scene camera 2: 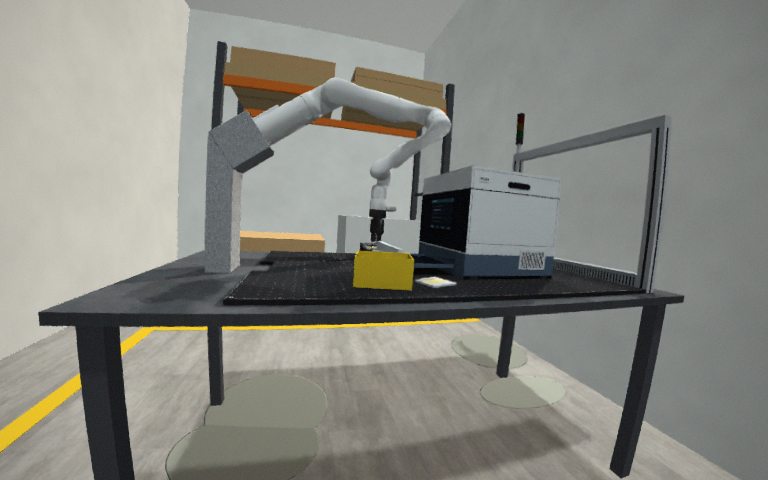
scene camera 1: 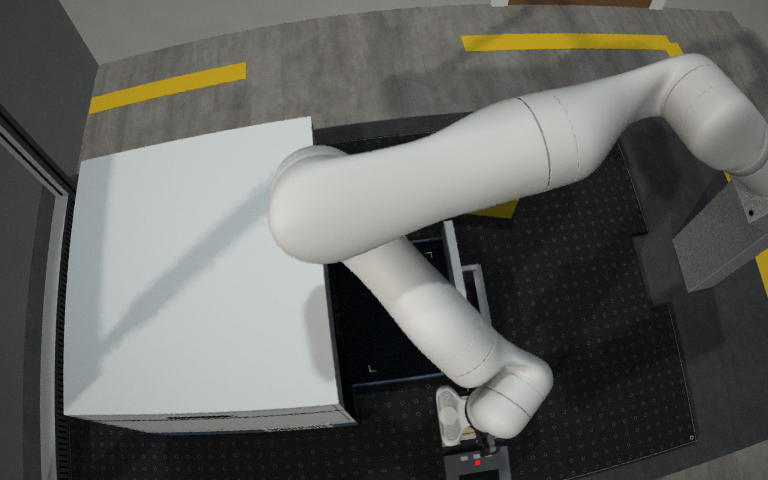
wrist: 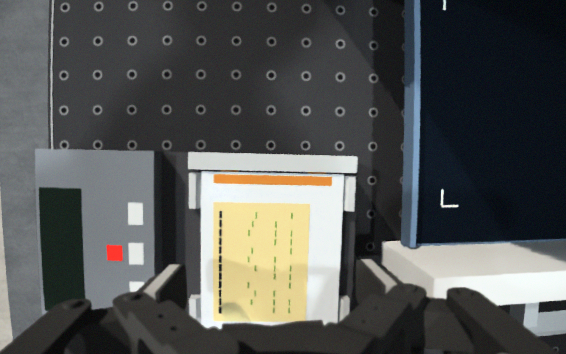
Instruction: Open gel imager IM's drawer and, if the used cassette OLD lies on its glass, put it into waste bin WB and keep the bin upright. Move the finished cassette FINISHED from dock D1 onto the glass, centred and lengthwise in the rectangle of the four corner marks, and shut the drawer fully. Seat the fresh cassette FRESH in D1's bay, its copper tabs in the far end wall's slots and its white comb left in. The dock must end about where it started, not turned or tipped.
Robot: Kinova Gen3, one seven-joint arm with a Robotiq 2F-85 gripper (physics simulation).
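The FINISHED cassette (wrist: 325,240) (scene camera 1: 468,431), white with a yellow gel and an orange strip, lies in dock D1's bay (wrist: 272,162) (scene camera 1: 453,468). My gripper (wrist: 271,281) (scene camera 2: 375,240) is wide open above it, one finger off each long side. The arm hides much of the cassette in scene camera 1. IM's drawer (wrist: 411,125) (scene camera 1: 453,249) is open. The parts of its glass (wrist: 490,125) (scene camera 1: 390,339) that show bear corner marks and no cassette. A flat white-and-yellow cassette (scene camera 2: 435,281), its label unreadable, lies on the mat. Yellow bin WB (scene camera 2: 384,270) (scene camera 1: 498,212) is upright, its inside hidden.
The imager IM (scene camera 1: 209,271) (scene camera 2: 509,220) stands beside the dock area. The drawer front (wrist: 475,262) and handle (scene camera 1: 478,283) stick out close to the dock. The dock's grey control panel (wrist: 100,170) with a red button lies left of the bay in the wrist view.
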